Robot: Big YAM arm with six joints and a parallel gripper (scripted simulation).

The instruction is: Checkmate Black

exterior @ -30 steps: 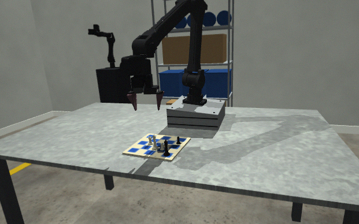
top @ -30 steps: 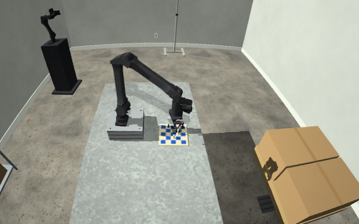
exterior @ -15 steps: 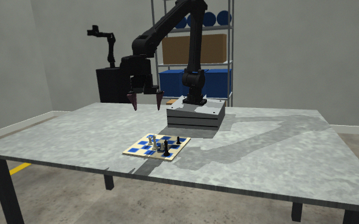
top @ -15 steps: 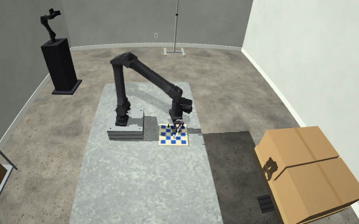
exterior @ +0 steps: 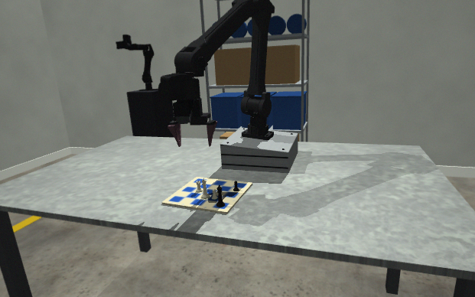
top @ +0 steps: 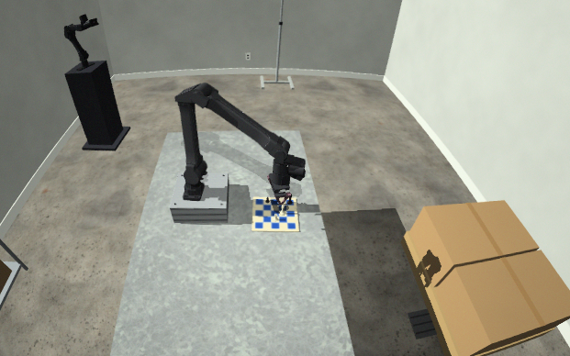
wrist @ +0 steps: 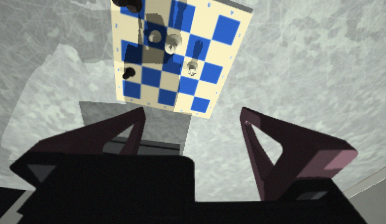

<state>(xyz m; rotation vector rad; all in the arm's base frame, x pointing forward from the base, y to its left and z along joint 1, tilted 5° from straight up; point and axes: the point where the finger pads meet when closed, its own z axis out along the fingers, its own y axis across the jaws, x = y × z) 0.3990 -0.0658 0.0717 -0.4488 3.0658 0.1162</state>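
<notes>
Now: hand 150 mm above the white crowned piece. From my hand the other things lie so: white king (30 mm ahead, 40 mm to the left, 130 mm below); white pawn (30 mm ahead, 70 mm to the left, 150 mm below); blue-and-cream chessboard (10 mm behind, 40 mm to the left, 160 mm below).
</notes>
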